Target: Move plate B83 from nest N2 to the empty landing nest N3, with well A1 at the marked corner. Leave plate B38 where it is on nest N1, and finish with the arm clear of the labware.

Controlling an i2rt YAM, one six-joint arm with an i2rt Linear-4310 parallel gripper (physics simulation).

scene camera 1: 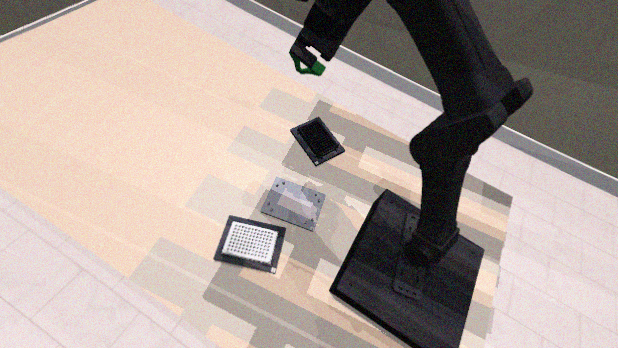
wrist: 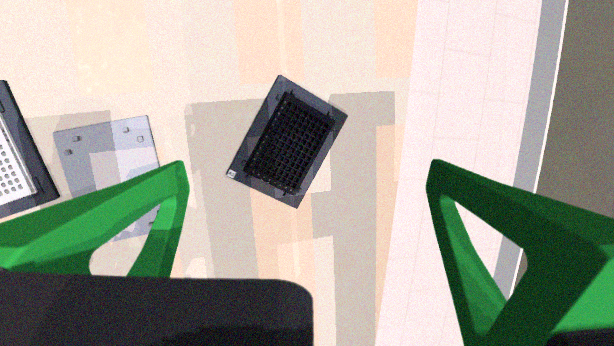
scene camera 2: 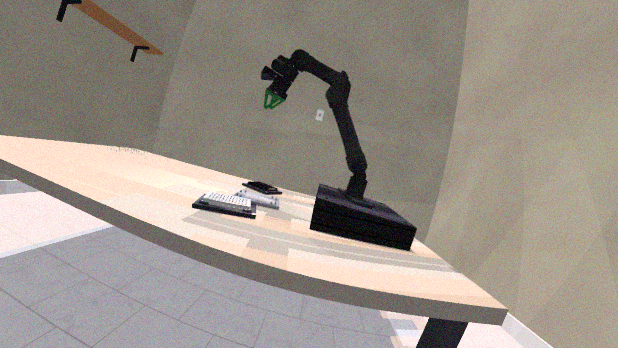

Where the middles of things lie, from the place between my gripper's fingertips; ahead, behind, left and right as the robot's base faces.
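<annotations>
I see the white well plate (scene camera 1: 254,243) now, and it is far to the left of my hand and far below it.
</annotations>
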